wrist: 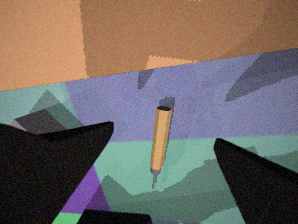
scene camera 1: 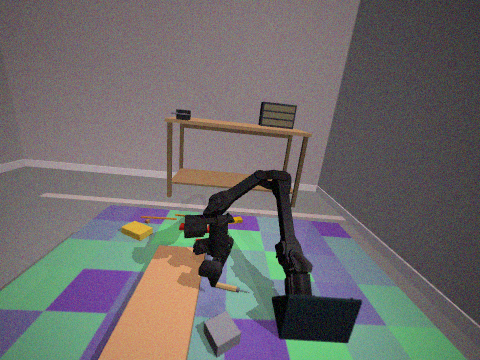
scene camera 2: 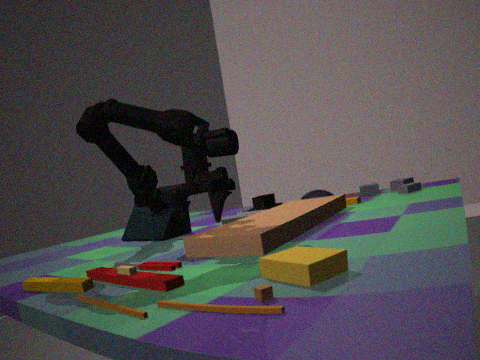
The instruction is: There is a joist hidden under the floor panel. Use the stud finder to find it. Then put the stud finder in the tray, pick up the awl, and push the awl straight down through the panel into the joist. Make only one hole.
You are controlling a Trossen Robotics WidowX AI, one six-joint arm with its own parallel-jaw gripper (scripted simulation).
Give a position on a yellow bar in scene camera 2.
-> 79,285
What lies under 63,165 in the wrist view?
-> My gripper.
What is my gripper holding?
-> Nothing.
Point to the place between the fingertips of my gripper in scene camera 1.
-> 217,276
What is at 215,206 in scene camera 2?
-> My gripper.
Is my gripper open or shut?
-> Open.
